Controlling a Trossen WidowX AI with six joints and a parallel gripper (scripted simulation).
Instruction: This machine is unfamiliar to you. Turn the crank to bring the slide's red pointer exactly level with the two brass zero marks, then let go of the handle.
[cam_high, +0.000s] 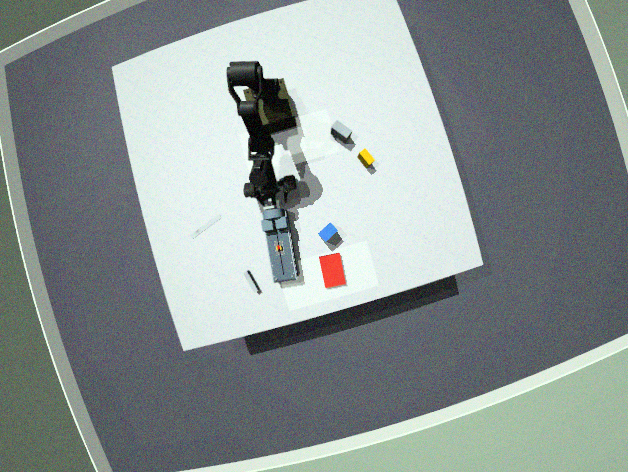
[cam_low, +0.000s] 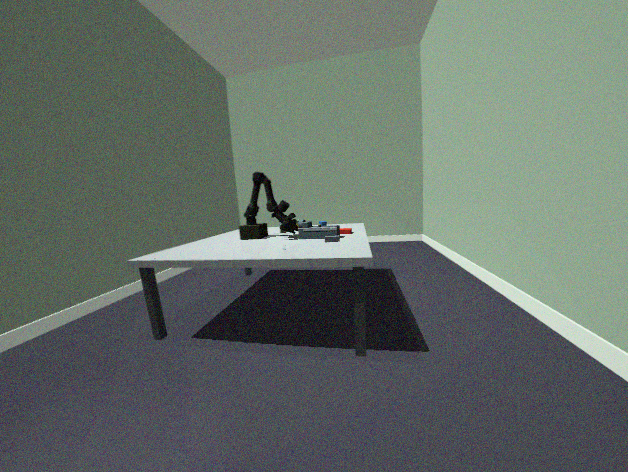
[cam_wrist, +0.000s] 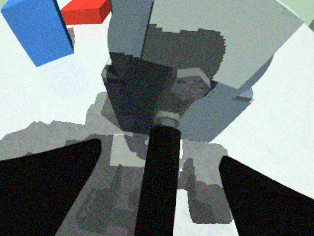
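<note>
Right now my gripper tip is 20 mm below the crank handle and 20 mm past it. The rest, counted from my gripper tip: red pointer: 160 mm ahead, 40 mm to the right, 40 mm above; then blue block: 170 mm ahead, 140 mm to the left, 10 mm above; then pale strip: 300 mm to the right, 40 mm below, 30 mm behind.
</note>
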